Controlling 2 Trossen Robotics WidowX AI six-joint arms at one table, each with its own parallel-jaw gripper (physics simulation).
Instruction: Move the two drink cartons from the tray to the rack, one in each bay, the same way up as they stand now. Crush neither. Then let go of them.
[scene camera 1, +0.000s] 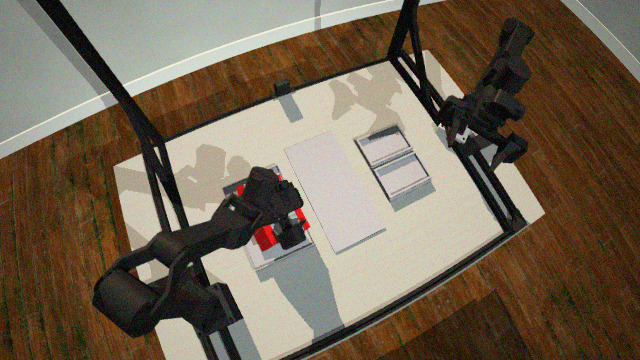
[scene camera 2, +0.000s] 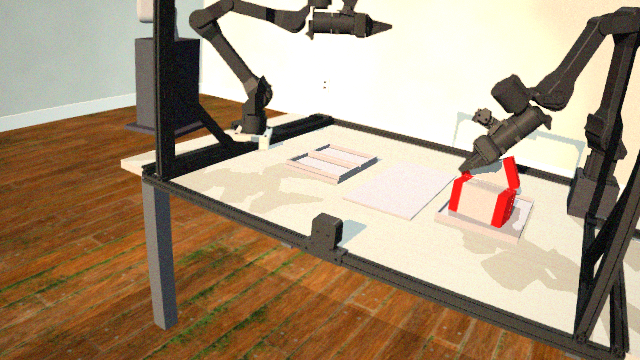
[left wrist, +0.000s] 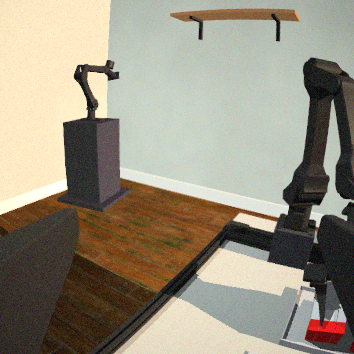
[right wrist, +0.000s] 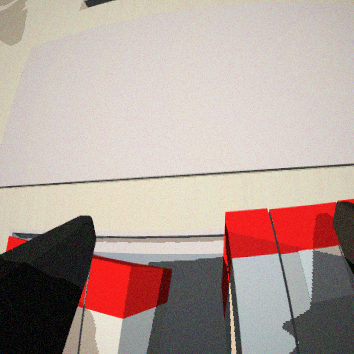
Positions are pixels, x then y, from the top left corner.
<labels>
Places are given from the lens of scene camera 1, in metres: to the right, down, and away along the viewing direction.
my left gripper (scene camera 1: 470, 159): 0.28, -0.04, 0.53
my right gripper (scene camera 1: 296, 204): -0.06, 0.06, 0.78
</labels>
